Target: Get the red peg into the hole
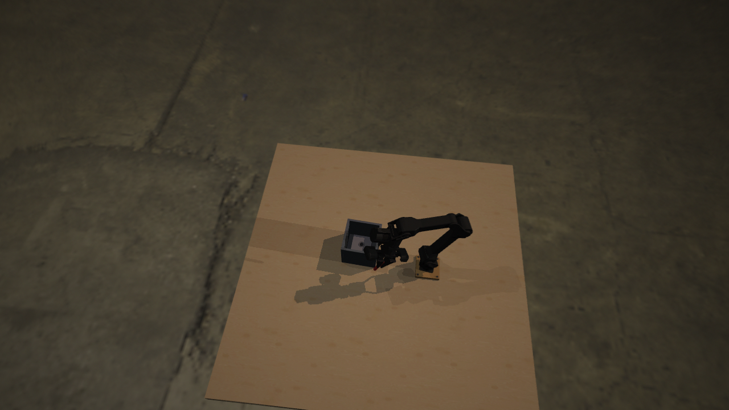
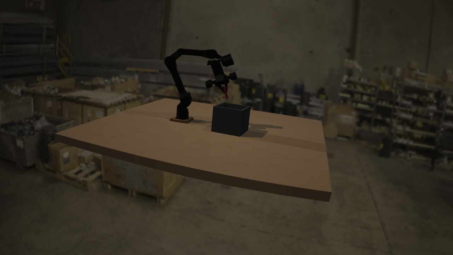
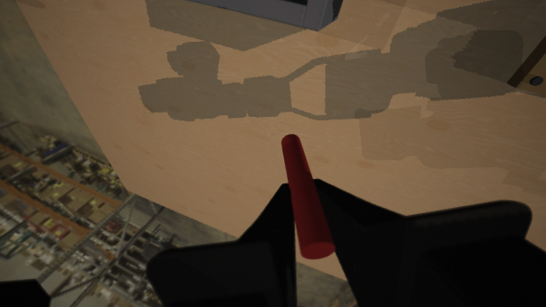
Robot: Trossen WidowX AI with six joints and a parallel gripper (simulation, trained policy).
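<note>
My gripper tip is 150 mm to the left of the light grey plate, 140 mm above it and 110 mm short of it. Round my gripper tip: red peg: 10 mm to the right.
</note>
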